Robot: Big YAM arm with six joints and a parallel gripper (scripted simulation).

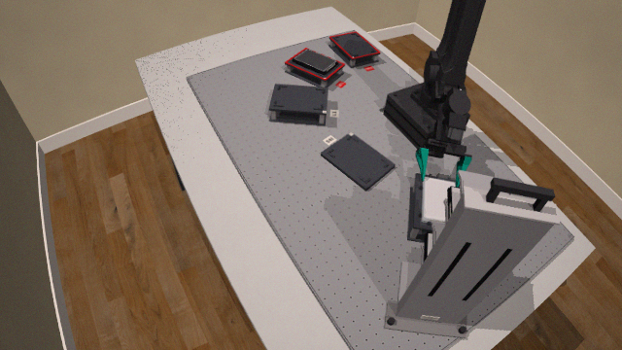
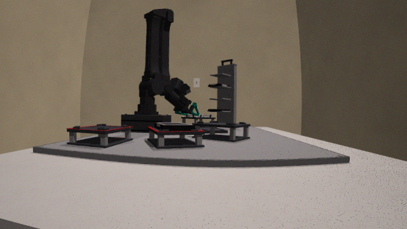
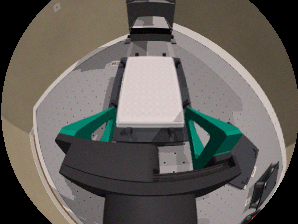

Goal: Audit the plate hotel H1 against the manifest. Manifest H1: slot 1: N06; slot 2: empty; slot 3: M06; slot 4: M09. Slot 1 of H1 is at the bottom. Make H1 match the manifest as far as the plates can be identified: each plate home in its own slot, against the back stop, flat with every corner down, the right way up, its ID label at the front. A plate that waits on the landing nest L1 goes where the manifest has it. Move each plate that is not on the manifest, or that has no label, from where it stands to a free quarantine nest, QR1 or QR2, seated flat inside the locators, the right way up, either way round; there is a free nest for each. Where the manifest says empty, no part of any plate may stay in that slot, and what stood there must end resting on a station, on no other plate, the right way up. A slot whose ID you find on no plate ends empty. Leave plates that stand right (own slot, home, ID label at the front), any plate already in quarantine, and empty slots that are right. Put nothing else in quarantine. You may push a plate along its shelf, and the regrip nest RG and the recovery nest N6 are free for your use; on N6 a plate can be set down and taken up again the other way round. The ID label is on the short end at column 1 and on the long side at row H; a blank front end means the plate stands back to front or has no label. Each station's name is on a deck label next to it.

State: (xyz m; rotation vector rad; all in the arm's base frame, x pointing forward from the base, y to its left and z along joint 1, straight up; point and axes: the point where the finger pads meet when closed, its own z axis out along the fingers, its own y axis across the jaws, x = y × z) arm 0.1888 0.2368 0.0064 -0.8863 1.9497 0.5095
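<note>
The white plate lies 40 mm to the left of my hand, 30 mm ahead of it and 10 mm below it. From my hand the other things lie so: H1 deck label (210 mm to the left, 80 mm below, 50 mm ahead); plate hotel H1 (240 mm to the left, 210 mm ahead, 130 mm above); red-rimmed quarantine nest (650 mm to the right, 190 mm behind, 40 mm below).
</note>
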